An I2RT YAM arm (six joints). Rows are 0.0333 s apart.
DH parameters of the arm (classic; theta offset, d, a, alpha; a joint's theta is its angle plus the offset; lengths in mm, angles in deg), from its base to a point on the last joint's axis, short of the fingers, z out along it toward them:
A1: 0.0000 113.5 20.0 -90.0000
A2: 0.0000 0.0 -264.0 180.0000
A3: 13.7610 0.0 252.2 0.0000
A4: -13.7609 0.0 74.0 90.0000
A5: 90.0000 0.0 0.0 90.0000
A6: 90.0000 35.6 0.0 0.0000
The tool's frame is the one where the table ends.
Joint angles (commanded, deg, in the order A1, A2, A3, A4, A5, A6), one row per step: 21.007, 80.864, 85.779, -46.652, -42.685, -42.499; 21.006, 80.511, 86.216, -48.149, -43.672, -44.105; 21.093, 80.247, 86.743, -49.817, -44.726, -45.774; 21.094, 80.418, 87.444, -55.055, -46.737, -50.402; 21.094, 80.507, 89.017, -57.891, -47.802, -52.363; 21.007, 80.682, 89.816, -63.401, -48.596, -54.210; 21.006, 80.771, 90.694, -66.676, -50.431, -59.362; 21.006, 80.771, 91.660, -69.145, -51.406, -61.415; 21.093, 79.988, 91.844, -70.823, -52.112, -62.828; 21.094, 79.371, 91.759, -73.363, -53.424, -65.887; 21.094, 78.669, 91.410, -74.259, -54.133, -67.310; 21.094, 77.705, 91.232, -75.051, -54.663, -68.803
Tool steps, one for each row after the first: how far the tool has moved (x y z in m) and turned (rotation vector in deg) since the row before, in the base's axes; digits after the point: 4 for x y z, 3 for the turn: -0.0038, -0.0010, 0.0024, -0.053, -0.440, 1.516; -0.0039, -0.0005, 0.0023, -0.046, -0.325, 1.673; -0.0064, -0.0015, -0.0027, -1.265, 1.004, 3.716; -0.0039, -0.0010, 0.0050, -0.041, -0.111, 1.702; -0.0065, -0.0026, -0.0022, -1.388, 3.226, 1.372; -0.0049, -0.0011, 0.0016, 0.157, -1.475, 3.794; -0.0040, -0.0011, 0.0029, 0.151, -0.039, 1.615; -0.0064, -0.0018, 0.0029, 0.281, -0.319, 1.201; -0.0068, -0.0021, 0.0005, 0.349, -0.324, 2.260; -0.0046, -0.0015, 0.0007, 0.420, -0.486, 1.078; -0.0057, -0.0020, 0.0024, 0.483, -1.108, 1.017
